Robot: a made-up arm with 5 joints.
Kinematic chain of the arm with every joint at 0, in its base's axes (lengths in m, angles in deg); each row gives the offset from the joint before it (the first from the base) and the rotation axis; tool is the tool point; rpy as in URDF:
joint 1: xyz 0 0 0.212 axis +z
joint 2: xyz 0 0 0 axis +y
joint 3: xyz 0.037 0 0.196 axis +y
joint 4: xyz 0.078 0 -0.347 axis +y
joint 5: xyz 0.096 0 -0.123 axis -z
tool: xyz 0 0 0 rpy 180 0 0
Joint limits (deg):
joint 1: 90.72..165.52
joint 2: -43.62..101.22
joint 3: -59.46..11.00
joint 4: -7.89..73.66
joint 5: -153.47..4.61
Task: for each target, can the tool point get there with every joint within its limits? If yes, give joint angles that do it. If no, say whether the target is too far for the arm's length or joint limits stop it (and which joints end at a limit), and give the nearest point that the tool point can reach.
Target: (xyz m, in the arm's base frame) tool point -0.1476 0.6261 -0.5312
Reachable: no: too far | nearest point -0.0813 0.3449 -0.1974 | short by 0.441 m
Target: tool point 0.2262 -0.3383 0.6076
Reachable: no: joint limits stop it (at a limit: joint 2, joint 3, joint 4) | nearest point 0.1382 -0.2066 0.3288 | short by 0.321 m
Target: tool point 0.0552 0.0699 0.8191
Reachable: no: joint limits stop it (at a limit: joint 1, joint 2, joint 3, joint 4) | nearest point -0.0037 0.2924 0.6676 | short by 0.276 m
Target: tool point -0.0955 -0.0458 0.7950
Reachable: no: joint limits stop it (at a limit: joint 1, joint 2, joint 3, joint 4) | nearest point -0.2831 0.0731 0.6676 | short by 0.256 m
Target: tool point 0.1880 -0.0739 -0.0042
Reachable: yes | joints 158.54 50.75 1.27 62.42 -137.85
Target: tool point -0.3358 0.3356 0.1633
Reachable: yes | joints 135.02 -1.73 -51.63 41.78 -67.71
